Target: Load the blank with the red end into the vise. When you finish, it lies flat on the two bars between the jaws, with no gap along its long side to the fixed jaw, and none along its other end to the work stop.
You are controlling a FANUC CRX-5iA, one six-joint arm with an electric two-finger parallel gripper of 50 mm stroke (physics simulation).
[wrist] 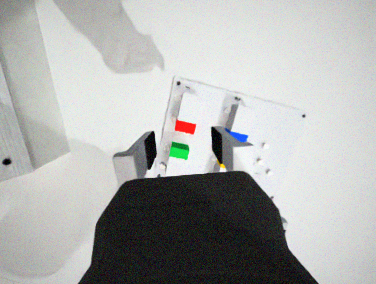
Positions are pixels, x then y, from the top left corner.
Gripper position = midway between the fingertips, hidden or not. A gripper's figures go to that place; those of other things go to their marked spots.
My gripper (pixel 183 140) is 16 cm from the lens. A blank with the red end (pixel 190 104): 28 cm from the lens. A blank with a blue end (pixel 240 118) is 29 cm from the lens. A tray (pixel 279 126) is 37 cm from the lens. The marked spots on the tray and the blank with the red end are 18 cm apart.
